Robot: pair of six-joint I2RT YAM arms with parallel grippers.
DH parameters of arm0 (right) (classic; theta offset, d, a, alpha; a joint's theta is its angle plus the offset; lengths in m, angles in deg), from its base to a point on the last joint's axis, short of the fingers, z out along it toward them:
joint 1: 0 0.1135 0.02 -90
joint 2: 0 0 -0.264 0
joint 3: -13.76 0 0.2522 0
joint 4: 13.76 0 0.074 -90
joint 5: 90 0 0 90
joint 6: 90 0.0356 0 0
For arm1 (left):
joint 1: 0 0.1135 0.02 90
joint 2: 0 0 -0.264 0
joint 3: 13.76 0 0.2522 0
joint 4: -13.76 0 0.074 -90
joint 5: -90 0 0 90
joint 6: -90 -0.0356 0 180
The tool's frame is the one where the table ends.
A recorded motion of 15 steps. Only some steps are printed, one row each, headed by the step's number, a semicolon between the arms.
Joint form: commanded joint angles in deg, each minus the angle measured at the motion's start. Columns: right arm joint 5, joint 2, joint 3, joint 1, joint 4, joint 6; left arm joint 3, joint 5, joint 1, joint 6, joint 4, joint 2.
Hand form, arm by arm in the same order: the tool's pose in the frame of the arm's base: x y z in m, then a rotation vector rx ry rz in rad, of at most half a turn. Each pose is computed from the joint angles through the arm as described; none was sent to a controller.
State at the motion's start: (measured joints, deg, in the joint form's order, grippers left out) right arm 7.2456 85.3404 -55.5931 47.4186 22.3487 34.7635; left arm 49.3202 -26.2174 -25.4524 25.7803 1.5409 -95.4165
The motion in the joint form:
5: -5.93 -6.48 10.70 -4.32 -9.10 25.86; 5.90 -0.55 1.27 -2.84 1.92 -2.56
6: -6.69 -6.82 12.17 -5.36 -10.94 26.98; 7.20 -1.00 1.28 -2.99 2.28 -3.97
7: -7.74 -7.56 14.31 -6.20 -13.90 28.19; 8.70 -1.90 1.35 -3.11 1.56 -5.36
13: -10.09 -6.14 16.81 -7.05 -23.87 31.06; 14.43 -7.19 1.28 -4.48 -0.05 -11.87
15: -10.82 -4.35 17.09 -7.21 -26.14 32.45; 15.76 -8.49 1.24 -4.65 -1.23 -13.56
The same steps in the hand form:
5: 0.2051 0.1908 0.2050 0.4008 2.5250 0.7696; 0.3210 -0.1617 0.1857 0.2886 2.3328 -0.9518
6: 0.2065 0.1858 0.2009 0.4412 2.5141 0.7936; 0.3268 -0.1645 0.1847 0.2969 2.3270 -0.9599
7: 0.2061 0.1810 0.1966 0.4741 2.4936 0.8373; 0.3319 -0.1669 0.1833 0.3047 2.3368 -0.9745
13: 0.2131 0.1835 0.1909 0.5150 2.4129 0.9800; 0.3518 -0.1794 0.1709 0.3762 2.3649 -1.0649
15: 0.2165 0.1859 0.1845 0.5417 2.4146 1.0035; 0.3554 -0.1820 0.1653 0.3858 2.3896 -1.0883

